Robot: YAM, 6 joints.
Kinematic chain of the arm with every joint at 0, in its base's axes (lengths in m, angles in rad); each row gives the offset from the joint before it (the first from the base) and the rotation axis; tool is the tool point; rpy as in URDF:
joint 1: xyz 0 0 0.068 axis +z
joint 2: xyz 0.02 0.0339 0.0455 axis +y
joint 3: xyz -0.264 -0.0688 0 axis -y
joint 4: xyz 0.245 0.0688 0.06 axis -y
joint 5: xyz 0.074 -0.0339 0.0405 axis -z
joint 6: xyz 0.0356 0 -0.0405 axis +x
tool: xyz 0 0 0 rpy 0 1.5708 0
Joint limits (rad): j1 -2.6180..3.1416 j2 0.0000..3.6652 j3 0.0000..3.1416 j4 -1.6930..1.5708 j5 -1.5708..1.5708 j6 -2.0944..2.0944
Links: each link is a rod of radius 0.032 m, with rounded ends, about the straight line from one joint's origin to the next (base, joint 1, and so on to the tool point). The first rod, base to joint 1, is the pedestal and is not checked.
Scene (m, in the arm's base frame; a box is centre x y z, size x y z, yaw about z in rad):
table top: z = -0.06
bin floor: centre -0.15 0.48 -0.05 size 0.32 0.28 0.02 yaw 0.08
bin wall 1: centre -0 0.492 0.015 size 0.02 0.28 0.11 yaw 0.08
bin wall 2: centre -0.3 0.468 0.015 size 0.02 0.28 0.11 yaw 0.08
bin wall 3: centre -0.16 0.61 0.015 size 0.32 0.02 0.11 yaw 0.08
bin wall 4: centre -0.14 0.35 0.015 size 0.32 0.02 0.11 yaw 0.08
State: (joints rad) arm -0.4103 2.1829 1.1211 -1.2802 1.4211 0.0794
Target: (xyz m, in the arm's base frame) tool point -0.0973 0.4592 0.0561
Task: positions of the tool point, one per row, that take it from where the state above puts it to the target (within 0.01 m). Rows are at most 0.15 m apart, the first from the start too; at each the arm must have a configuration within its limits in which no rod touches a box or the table.
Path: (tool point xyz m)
1: 0.3061 -0.0746 0.0919
2: 0.3391 0.0177 0.0977
3: 0.3425 0.1220 0.1053
4: 0.3124 0.2283 0.1149
5: 0.2483 0.3255 0.1263
6: 0.1534 0.4026 0.1395
7: 0.0349 0.4495 0.1545
8: -0.0973 0.4592 0.1711
9: -0.0973 0.4592 0.0561

